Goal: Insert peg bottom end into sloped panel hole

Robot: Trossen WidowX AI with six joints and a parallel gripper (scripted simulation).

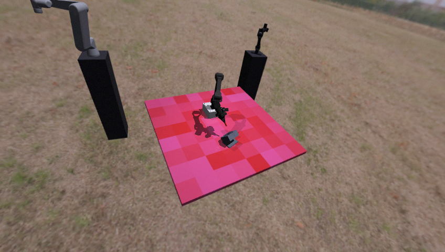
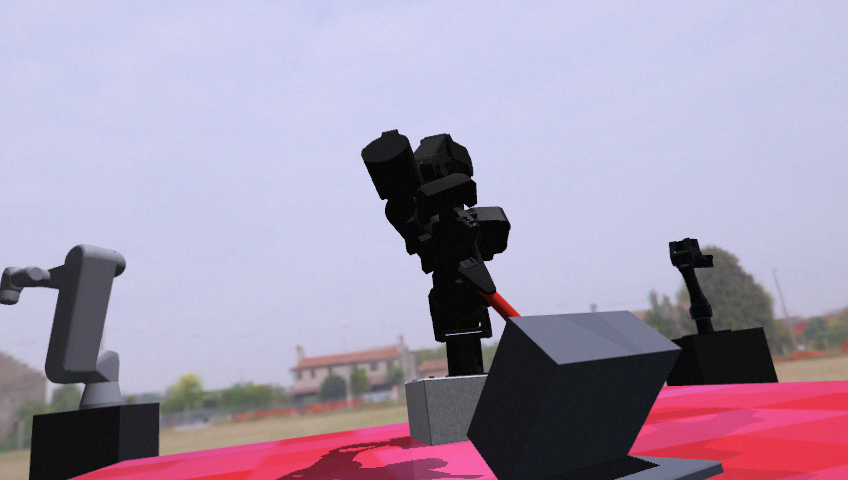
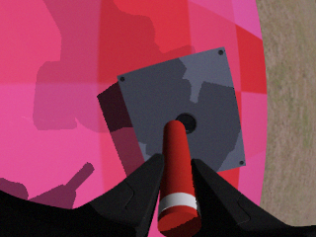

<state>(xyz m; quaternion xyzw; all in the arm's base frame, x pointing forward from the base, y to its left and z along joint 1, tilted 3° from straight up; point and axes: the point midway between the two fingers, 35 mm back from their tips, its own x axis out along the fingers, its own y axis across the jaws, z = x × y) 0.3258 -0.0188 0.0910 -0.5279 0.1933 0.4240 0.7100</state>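
Now: the grey sloped panel block 10 cm ahead of my gripper tip, 3 cm to the left of it and 9 cm below it. Also, from my gripper tip: red peg 1 cm behind, 1 cm to the right, 1 cm above.
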